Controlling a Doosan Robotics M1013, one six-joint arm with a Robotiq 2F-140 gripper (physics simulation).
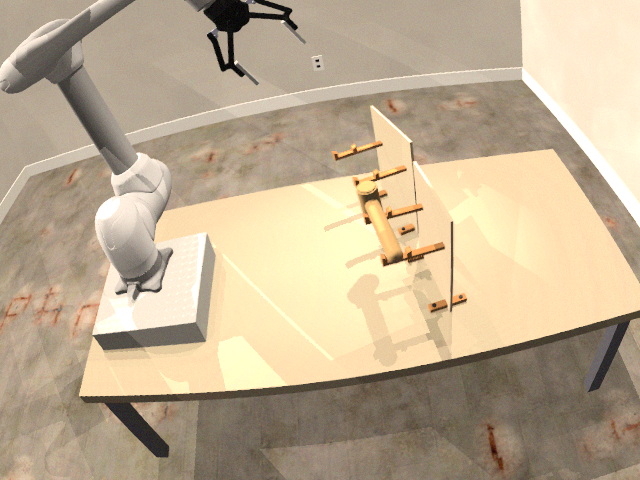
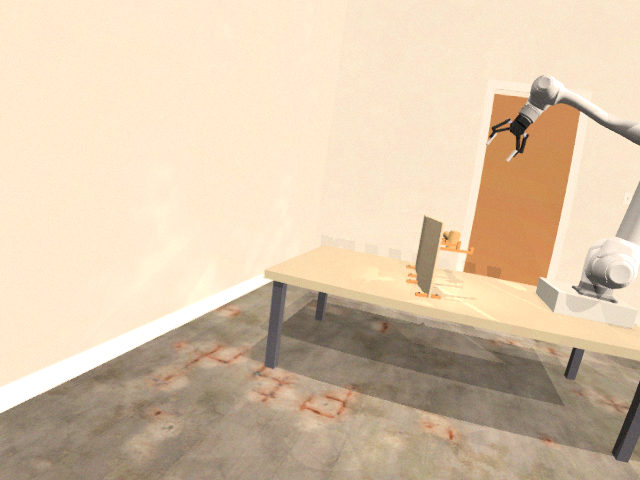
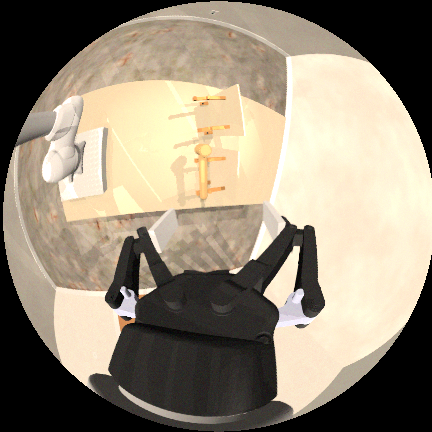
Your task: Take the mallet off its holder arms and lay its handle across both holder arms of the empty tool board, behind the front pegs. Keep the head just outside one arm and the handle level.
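Pixels of known places: gripper, fingertip midpoint: (image 1: 280,62) (image 2: 496,152) (image 3: 217,213); arm's base, link origin: (image 1: 144,272) (image 2: 593,295) (image 3: 72,158).
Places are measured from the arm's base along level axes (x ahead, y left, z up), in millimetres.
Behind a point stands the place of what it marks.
Observation:
The mallet (image 1: 382,232) {x 750, y -81, z 153 mm} (image 3: 203,175) {x 747, y -45, z 155 mm} lies with its handle across the two holder arms (image 1: 426,249) {x 855, y -114, z 116 mm} (image 1: 408,210) {x 819, y 41, z 116 mm} (image 3: 217,159) {x 816, y 41, z 116 mm} (image 3: 216,189) {x 854, y -115, z 117 mm} of one upright board (image 1: 434,222) {x 883, y -36, z 133 mm} (image 3: 228,172) {x 876, y -9, z 152 mm}. Its round head (image 1: 367,189) {x 717, y 58, z 183 mm} (image 2: 454,237) {x 712, y 101, z 156 mm} (image 3: 203,150) {x 708, y 69, z 182 mm} is just outside the arm nearer the other board. The empty tool board (image 1: 395,147) {x 801, y 276, z 168 mm} (image 2: 428,255) {x 794, y 311, z 75 mm} (image 3: 225,116) {x 800, y 277, z 107 mm} has two bare arms (image 1: 366,148) {x 709, y 346, z 130 mm} (image 1: 392,172) {x 784, y 200, z 131 mm} (image 3: 215,98) {x 712, y 348, z 131 mm} (image 3: 218,128) {x 771, y 195, z 132 mm} with small pegs. My gripper (image 1: 281,62) {x 586, y -18, z 606 mm} (image 2: 497,150) {x 586, y -18, z 606 mm} (image 3: 217,213) {x 586, y -18, z 606 mm} is wide open and empty, high above the table and well away from the mallet and both boards.
Both boards stand on the wooden table (image 1: 279,258) {x 415, y 118, z -90 mm} (image 2: 351,268) {x 1182, y 221, z -90 mm} (image 3: 140,150) {x 433, y 24, z -91 mm}, on small orange feet (image 1: 437,305) {x 881, y -130, z -78 mm}. The arm's white base block (image 1: 180,289) {x 159, y -83, z 2 mm} (image 2: 584,304) {x 69, y 142, z -24 mm} (image 3: 92,165) {x 161, y -51, z 3 mm} stands at the table's other end. A brown door (image 2: 532,196) and pale walls are around.

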